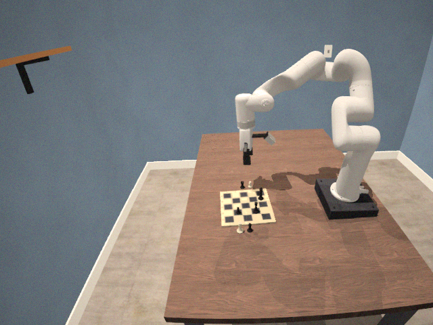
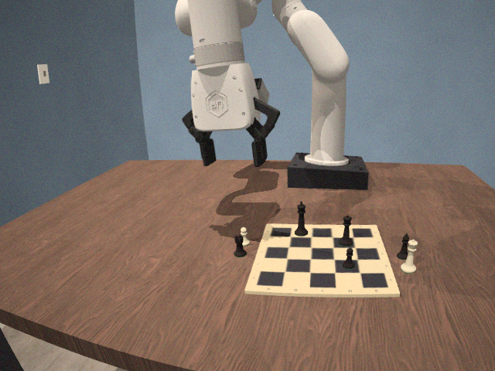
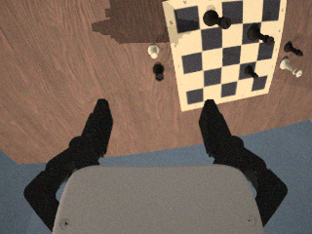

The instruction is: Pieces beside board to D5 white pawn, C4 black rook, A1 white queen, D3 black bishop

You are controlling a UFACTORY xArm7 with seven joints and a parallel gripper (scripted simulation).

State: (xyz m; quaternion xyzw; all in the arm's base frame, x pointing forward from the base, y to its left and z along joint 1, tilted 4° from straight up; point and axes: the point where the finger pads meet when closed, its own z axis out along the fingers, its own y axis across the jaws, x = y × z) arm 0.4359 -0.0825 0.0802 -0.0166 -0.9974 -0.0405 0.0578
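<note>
My gripper is now 15 cm above the white pawn and 1 cm past it. Also, from my hand: white queen (29 cm to the left, 13 cm below, 1 cm ahead); black pawn (20 cm to the left, 14 cm below, 3 cm ahead); chessboard (16 cm below, 15 cm to the left).
</note>
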